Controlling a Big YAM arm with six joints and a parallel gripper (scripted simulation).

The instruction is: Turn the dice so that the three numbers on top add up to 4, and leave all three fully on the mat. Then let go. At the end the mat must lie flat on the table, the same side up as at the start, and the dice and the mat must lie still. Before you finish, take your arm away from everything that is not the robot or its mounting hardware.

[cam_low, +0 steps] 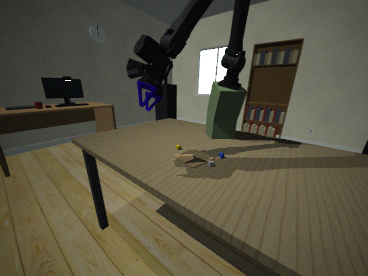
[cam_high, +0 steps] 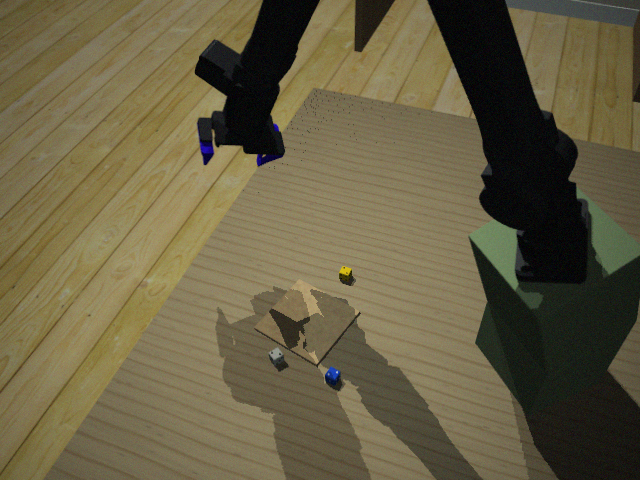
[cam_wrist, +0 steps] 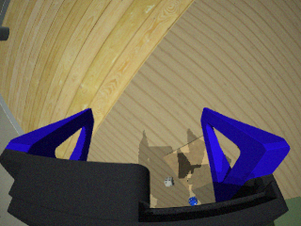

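My hand is 250 mm past the blue die, 230 mm to the right of it and 230 mm above it. The rest, counted from my hand: tan mat (170 mm behind, 120 mm to the left, 240 mm below); yellow die (210 mm behind, 230 mm below); white die (150 mm behind, 220 mm to the left, 230 mm below).
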